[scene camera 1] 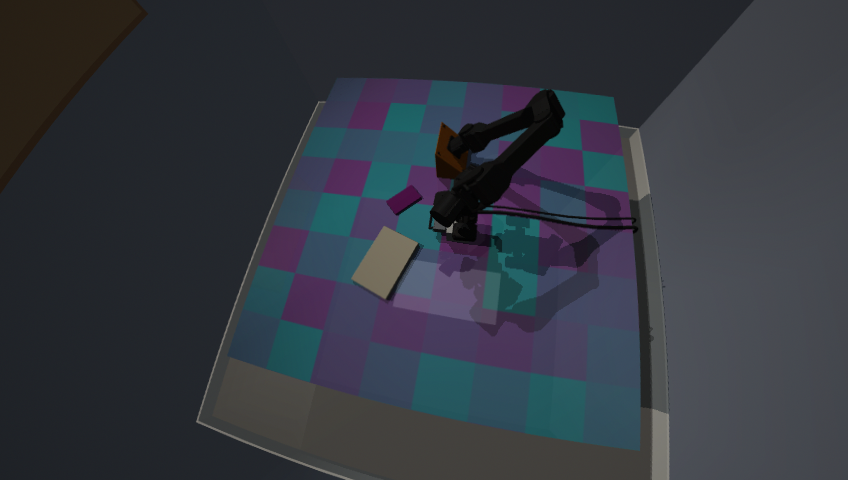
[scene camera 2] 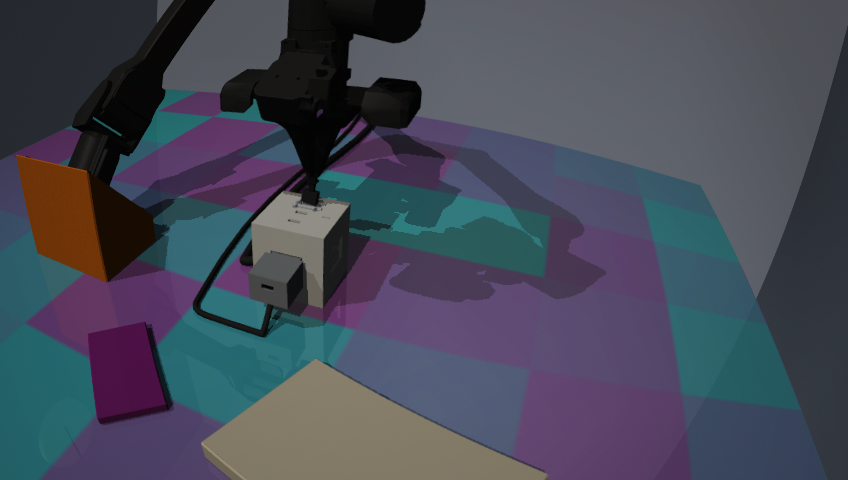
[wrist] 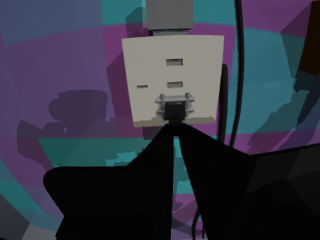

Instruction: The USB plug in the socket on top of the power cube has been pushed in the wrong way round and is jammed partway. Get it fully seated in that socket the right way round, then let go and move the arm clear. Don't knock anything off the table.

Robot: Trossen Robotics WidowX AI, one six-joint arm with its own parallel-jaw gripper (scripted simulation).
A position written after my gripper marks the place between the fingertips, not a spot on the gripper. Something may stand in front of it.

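My gripper shows at (scene camera 2: 314,175), (scene camera 1: 467,220) and (wrist: 174,129). There is a magenta block (scene camera 2: 126,383), which is out of frame in the wrist view. A flat beige slab (scene camera 2: 318,416), (scene camera 1: 382,266) is here as well, and in the wrist view the slab is out of frame. I also see a power cube (scene camera 2: 320,238), and with it a grey block (scene camera 2: 277,278).
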